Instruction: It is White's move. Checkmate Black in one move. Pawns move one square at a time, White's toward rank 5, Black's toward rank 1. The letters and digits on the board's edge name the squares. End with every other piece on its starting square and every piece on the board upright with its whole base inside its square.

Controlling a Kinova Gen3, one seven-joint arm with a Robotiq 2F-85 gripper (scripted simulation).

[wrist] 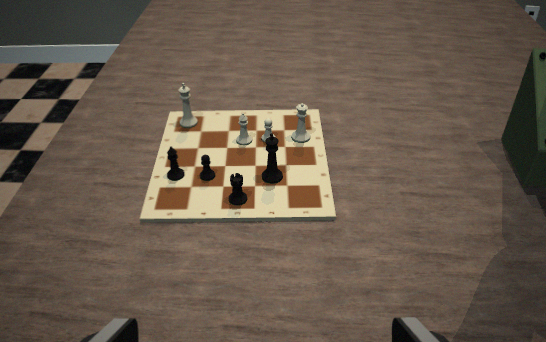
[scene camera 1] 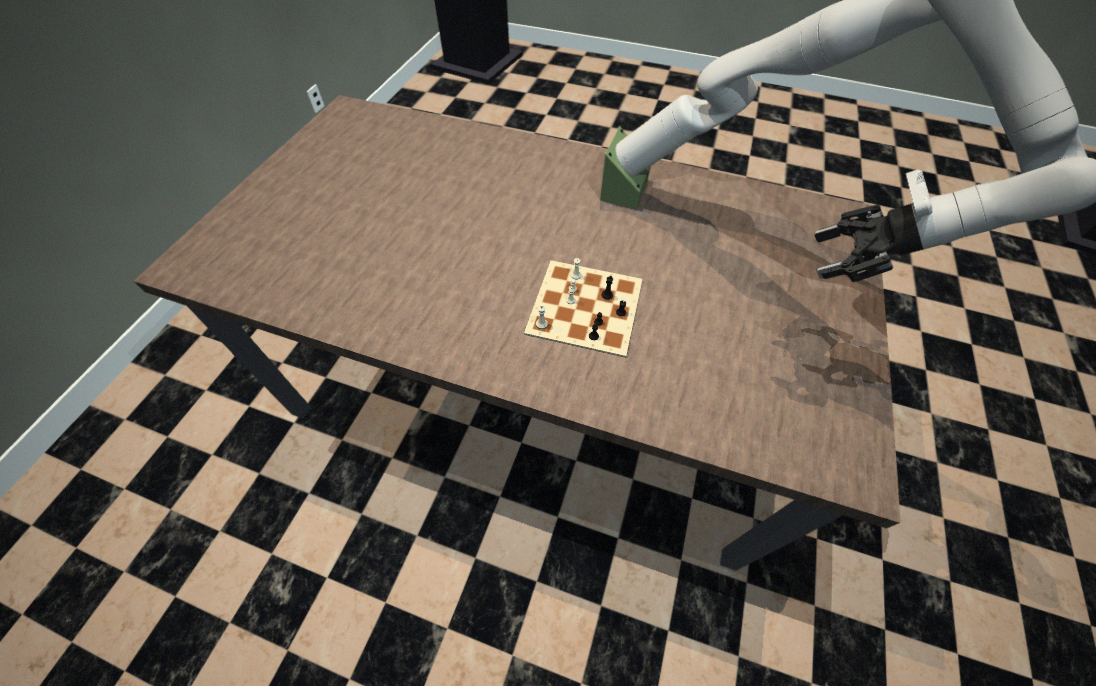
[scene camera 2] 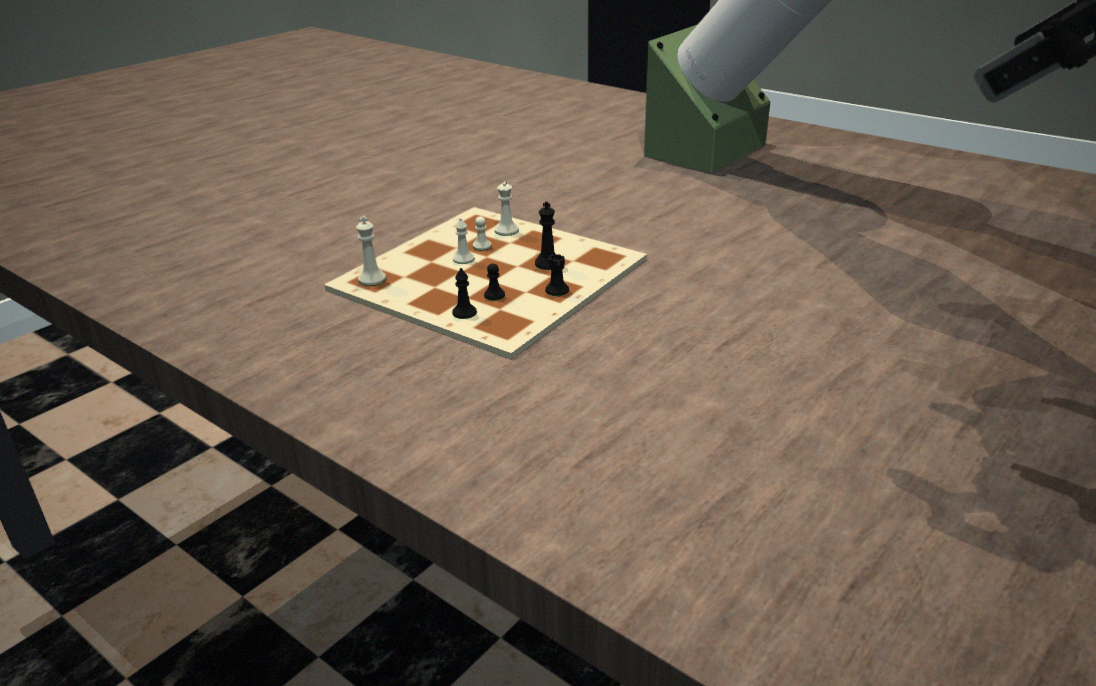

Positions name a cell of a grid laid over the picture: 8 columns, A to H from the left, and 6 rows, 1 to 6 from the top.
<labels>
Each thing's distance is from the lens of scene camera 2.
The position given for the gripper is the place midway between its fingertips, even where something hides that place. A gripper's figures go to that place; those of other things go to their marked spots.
gripper (scene camera 2: H1): 65 cm
small chessboard (scene camera 2: D3): 83 cm
tall white piece (scene camera 2: C3): 84 cm
black king (scene camera 2: D2): 83 cm
</labels>
